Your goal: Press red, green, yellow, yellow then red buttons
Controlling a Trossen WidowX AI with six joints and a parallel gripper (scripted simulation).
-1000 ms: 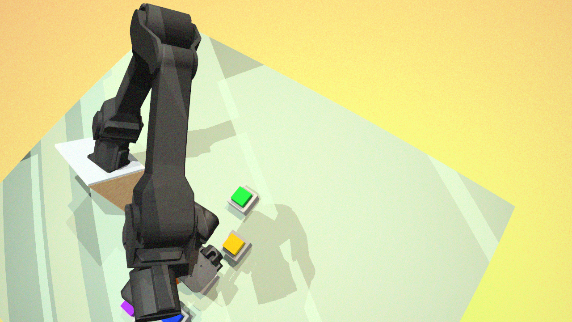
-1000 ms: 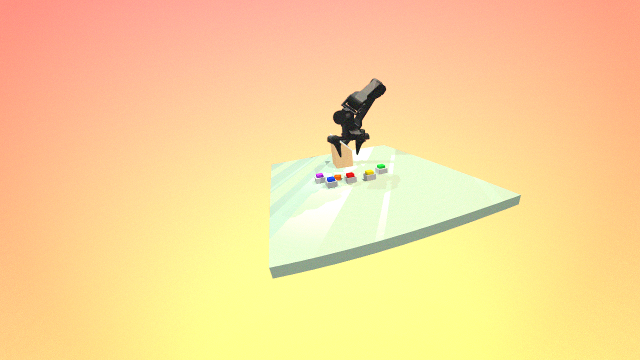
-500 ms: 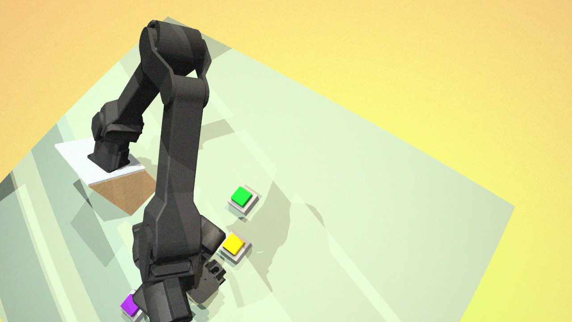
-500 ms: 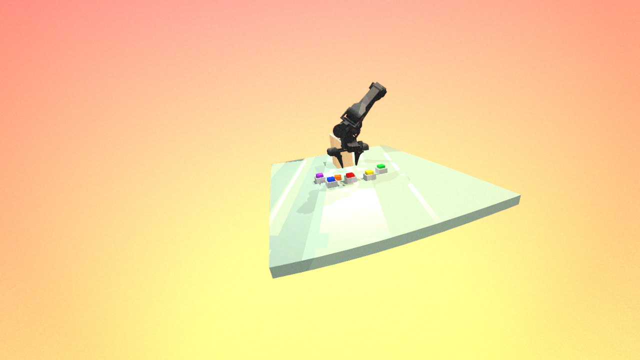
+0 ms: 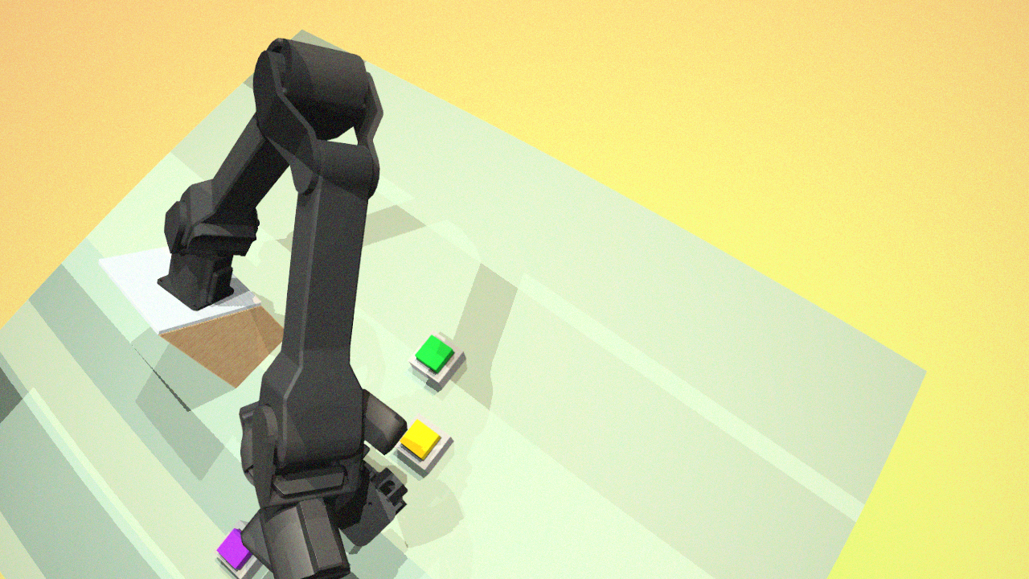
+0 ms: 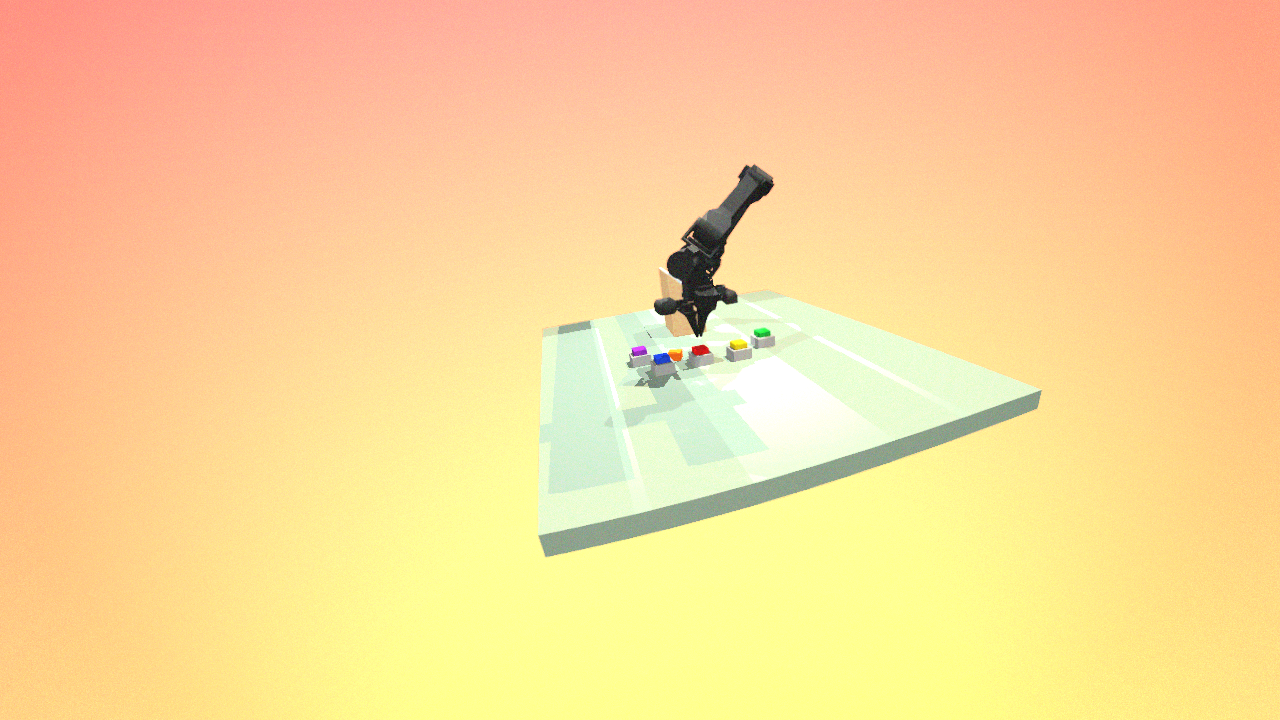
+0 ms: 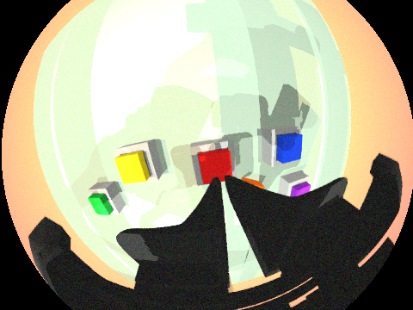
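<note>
My gripper tip is 30 mm above the red button. From my gripper tip the other things lie so: yellow button: 90 mm to the left, 30 mm below, 20 mm ahead; blue button: 100 mm to the right, 30 mm below; orange block: 60 mm below, 60 mm behind, 40 mm to the right.
</note>
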